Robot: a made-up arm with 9 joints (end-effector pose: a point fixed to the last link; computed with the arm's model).
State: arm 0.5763 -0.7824 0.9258 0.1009 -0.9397 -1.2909 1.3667 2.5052 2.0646
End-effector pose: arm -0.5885 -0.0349 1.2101 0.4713 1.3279 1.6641
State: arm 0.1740 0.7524 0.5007 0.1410 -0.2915 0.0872 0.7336 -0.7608 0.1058
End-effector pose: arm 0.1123 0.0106 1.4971 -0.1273 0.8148 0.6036
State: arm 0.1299 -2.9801 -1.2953 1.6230 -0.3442 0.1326 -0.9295 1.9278 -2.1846
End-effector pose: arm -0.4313 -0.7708 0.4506 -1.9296 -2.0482 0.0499
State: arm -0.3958 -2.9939 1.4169 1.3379 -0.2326 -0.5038 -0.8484 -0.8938 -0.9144
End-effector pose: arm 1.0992 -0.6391 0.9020 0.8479 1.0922 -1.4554
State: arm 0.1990 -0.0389 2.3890 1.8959 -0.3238 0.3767 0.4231 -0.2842 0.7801
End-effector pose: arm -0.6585 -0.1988 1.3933 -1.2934 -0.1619 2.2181
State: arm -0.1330 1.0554 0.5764 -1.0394 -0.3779 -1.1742 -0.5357 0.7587 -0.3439
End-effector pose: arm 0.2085 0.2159 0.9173 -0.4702 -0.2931 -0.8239
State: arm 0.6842 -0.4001 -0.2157 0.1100 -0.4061 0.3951 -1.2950 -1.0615 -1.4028
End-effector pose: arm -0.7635 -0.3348 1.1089 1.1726 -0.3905 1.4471
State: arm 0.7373 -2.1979 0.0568 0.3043 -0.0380 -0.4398 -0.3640 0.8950 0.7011
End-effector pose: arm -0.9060 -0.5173 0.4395 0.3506 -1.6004 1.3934
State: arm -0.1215 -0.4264 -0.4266 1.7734 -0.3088 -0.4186 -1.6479 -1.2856 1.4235
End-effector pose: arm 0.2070 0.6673 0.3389 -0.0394 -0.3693 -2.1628
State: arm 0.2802 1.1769 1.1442 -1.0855 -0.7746 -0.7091 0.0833 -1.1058 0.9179
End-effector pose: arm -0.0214 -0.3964 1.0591 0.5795 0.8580 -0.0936
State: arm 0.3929 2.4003 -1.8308 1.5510 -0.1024 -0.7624 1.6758 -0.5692 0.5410
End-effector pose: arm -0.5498 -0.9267 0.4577 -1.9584 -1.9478 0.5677
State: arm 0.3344 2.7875 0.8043 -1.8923 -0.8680 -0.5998 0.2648 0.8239 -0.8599
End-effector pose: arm 0.3344 0.2100 0.3875 -1.1000 -1.4258 -2.0672
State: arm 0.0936 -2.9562 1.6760 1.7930 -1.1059 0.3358 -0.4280 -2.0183 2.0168
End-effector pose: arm 0.3557 -0.4799 0.9668 -0.6884 2.9110 0.2525
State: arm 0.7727 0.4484 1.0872 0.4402 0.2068 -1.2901 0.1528 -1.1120 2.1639
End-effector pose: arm 0.1217 0.3636 0.9065 -1.6351 -0.8244 -2.2888
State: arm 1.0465 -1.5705 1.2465 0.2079 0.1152 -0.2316 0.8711 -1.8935 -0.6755
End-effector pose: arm -1.0742 0.2829 0.2955 2.2268 -1.8481 0.5522
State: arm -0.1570 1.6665 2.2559 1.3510 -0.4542 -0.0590 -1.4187 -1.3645 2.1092
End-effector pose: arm 0.3267 0.0561 0.9723 -1.6299 1.9667 -1.4014
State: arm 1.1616 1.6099 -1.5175 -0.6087 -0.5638 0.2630 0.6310 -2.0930 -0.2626
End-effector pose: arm -0.2759 0.5628 0.9331 0.7272 -0.4035 -0.6500
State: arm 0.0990 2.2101 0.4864 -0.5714 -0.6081 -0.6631 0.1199 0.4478 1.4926
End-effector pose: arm 0.0070 -0.3792 1.3570 0.2794 -0.6890 -2.8016
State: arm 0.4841 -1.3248 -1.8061 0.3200 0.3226 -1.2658 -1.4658 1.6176 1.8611
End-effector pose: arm -0.4688 0.7921 1.1313 -0.2983 1.0364 0.7627
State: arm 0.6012 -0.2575 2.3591 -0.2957 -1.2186 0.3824 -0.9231 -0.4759 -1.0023
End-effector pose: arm 0.6617 0.5809 0.5368 -1.0418 -2.4867 -1.0635
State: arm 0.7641 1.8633 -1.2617 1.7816 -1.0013 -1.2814 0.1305 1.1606 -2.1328
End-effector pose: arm 0.2917 -0.9784 1.0746 0.5667 1.0227 1.6962
